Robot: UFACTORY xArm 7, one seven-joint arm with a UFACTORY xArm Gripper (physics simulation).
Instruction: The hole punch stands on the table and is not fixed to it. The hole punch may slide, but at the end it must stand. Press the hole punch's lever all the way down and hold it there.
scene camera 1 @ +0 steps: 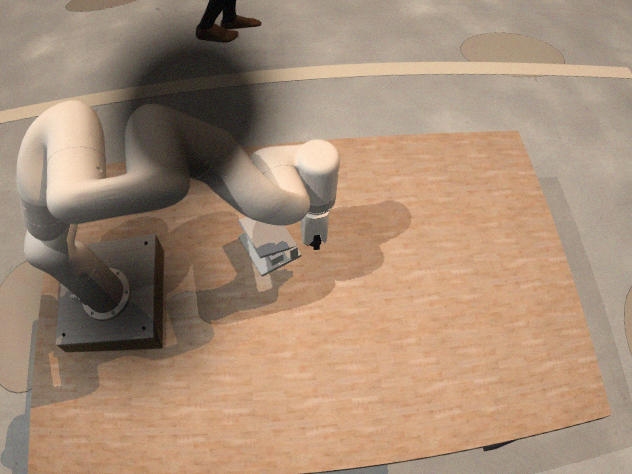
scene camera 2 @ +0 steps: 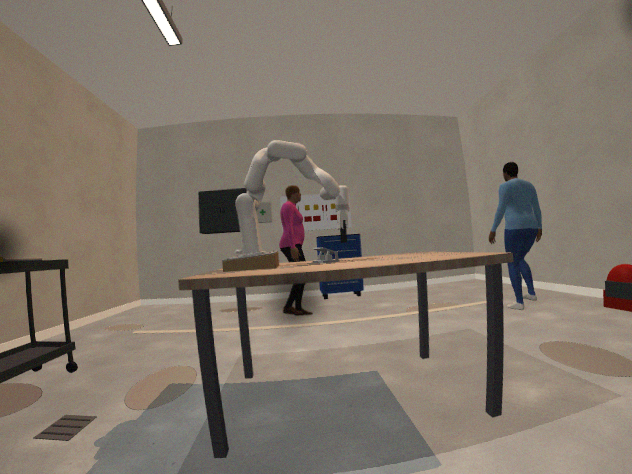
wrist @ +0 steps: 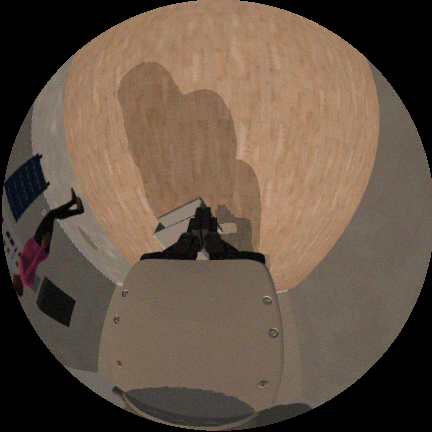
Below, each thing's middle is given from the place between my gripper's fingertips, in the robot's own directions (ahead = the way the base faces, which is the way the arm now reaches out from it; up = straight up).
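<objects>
Measured from my hand, the flat lever (scene camera 1: pixel 267 239) is 5 cm to the left, 10 cm behind and 4 cm below. I find the grey hole punch (scene camera 1: pixel 265 265) 10 cm behind my hand and 5 cm to the left of it, and 6 cm below.
</objects>
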